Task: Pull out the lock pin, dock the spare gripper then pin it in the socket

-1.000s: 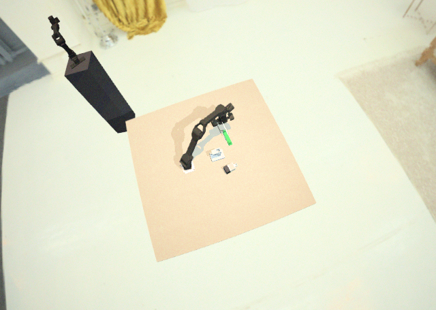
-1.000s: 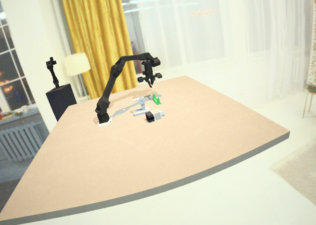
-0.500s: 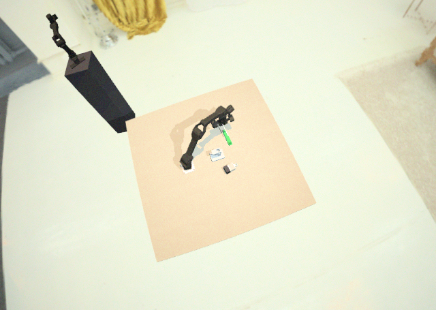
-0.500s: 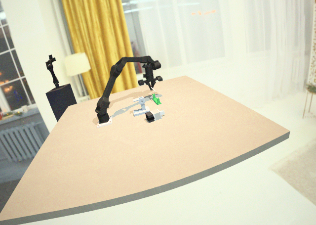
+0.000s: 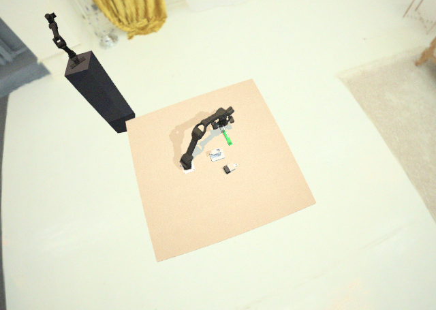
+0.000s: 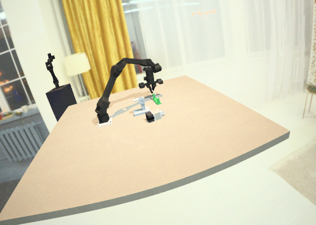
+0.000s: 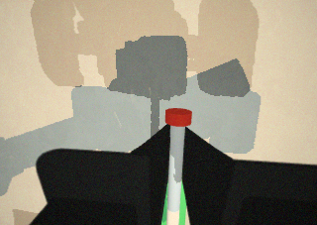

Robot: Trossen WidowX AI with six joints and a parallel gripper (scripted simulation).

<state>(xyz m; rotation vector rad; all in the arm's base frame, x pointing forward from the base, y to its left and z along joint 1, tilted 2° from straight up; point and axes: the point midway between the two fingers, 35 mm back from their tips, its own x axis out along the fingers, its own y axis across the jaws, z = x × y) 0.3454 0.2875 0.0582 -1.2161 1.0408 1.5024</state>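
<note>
Right now the green cradle is 2 cm ahead of my gripper tip, 10 cm to the right of it and 1 cm below it. Also, from my gripper tip: spare gripper 1 cm ahead, 37 cm to the right, 1 cm below; then grey mount 8 cm behind, 24 cm to the right, 2 cm above.
</note>
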